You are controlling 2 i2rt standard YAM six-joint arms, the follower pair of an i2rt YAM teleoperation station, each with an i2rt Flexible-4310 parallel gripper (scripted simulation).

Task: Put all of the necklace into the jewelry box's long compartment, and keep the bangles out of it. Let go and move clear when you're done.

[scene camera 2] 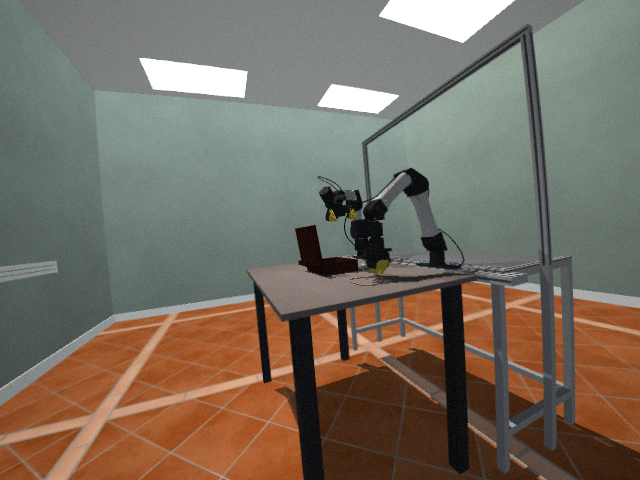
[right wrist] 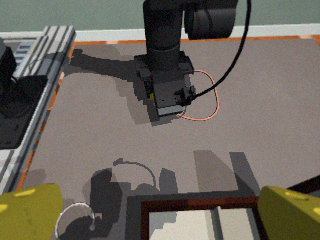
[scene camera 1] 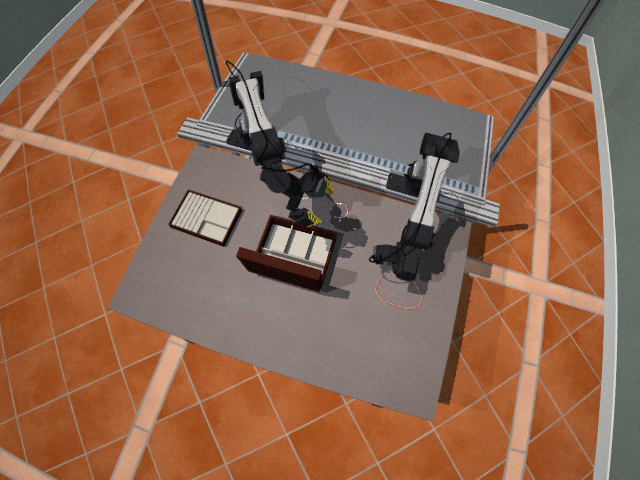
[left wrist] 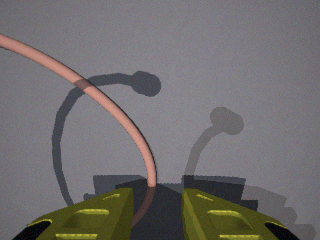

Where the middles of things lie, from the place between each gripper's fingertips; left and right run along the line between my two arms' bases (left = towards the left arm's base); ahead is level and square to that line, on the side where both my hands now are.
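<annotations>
My right gripper point(scene camera 1: 326, 207): 250 mm above the divided tray point(scene camera 1: 208, 218), 40 mm short of it, 420 mm to the left of it.
My left hand: 20 mm above the divided tray, 680 mm to the left of it, 30 mm short of it.
</annotations>
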